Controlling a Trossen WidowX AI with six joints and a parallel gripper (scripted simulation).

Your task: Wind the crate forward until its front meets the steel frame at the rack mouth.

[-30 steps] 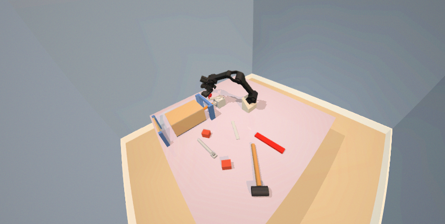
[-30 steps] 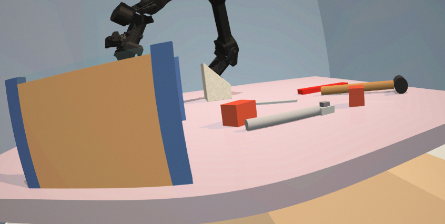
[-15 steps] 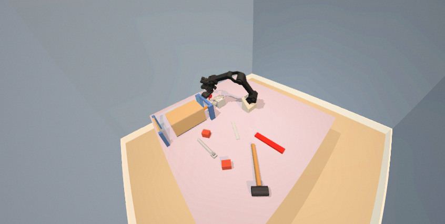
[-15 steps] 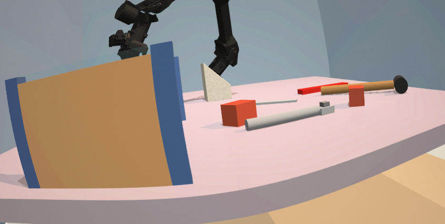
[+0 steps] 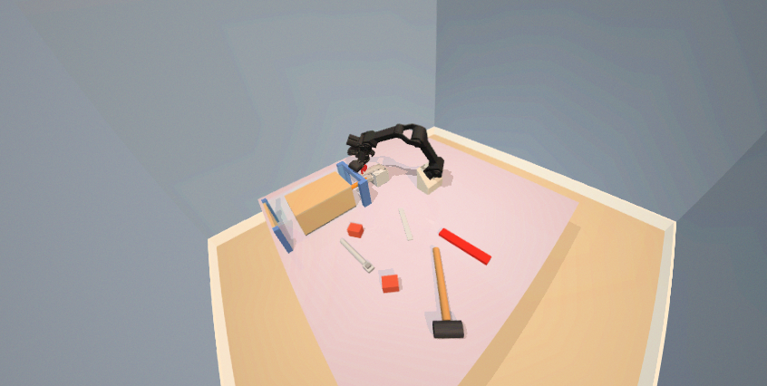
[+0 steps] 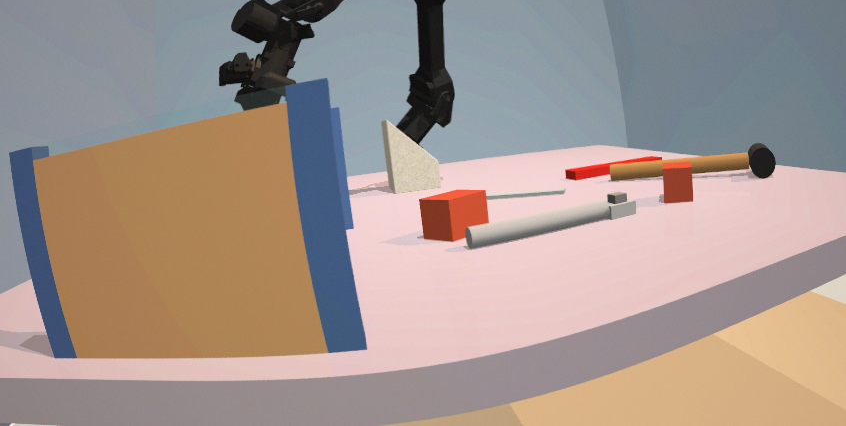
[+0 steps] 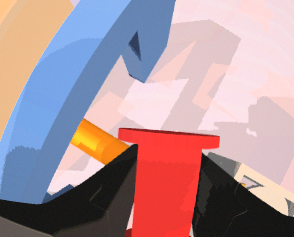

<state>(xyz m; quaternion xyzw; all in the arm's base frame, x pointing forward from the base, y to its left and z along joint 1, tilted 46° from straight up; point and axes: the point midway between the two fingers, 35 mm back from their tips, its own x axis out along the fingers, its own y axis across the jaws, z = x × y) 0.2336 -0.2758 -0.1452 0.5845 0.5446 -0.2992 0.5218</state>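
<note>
The pale crank arm lies 4 cm behind my gripper tip, 3 cm below it and 2 cm to the left of it. Also, from my gripper tip: red knob: 2 cm to the left; pale winch: 12 cm behind, 10 cm below, 3 cm to the left; blue frame: 6 cm ahead, 3 cm below, 2 cm to the left.
</note>
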